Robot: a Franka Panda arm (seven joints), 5 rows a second.
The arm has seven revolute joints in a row. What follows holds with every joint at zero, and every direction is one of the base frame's.
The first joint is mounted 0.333 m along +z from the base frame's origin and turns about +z.
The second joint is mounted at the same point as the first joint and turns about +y.
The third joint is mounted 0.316 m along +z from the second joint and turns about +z.
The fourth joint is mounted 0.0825 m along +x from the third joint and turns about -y.
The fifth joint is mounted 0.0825 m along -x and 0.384 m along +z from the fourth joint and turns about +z.
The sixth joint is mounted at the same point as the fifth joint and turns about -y.
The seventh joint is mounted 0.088 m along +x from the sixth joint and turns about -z.
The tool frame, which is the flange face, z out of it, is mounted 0.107 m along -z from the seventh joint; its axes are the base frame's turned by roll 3.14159, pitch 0 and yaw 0 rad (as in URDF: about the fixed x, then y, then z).
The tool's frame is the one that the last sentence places.
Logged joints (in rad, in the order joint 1, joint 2, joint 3, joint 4, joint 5, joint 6, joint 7), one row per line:
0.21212, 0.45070, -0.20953, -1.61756, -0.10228, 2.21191, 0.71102
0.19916, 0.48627, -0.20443, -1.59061, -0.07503, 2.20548, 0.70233
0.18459, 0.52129, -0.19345, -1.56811, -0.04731, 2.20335, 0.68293
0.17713, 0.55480, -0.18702, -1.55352, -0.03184, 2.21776, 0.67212
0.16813, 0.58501, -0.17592, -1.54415, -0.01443, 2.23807, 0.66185
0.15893, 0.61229, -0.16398, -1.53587, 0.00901, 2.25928, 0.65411
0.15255, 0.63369, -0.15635, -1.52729, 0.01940, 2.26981, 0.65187
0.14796, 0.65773, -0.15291, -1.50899, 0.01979, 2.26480, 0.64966
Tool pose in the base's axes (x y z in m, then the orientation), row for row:
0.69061, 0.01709, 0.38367, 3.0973, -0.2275, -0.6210
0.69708, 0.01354, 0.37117, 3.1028, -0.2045, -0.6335
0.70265, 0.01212, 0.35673, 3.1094, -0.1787, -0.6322
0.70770, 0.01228, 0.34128, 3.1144, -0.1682, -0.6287
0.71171, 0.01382, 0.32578, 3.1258, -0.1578, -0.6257
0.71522, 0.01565, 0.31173, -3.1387, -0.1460, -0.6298
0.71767, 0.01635, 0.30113, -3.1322, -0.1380, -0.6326
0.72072, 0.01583, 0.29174, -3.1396, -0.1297, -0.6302
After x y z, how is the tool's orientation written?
As angles about the fixed x, y, z axes (roll, pitch, yaw), in radians.
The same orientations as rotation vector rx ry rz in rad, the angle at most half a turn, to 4 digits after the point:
2.8682, -0.9283, 0.3075
2.8761, -0.9491, 0.2770
2.8936, -0.9510, 0.2441
2.9043, -0.9479, 0.2321
2.9204, -0.9467, 0.2235
2.9397, -0.9572, 0.2164
2.9471, -0.9635, 0.2082
2.9449, -0.9597, 0.1922

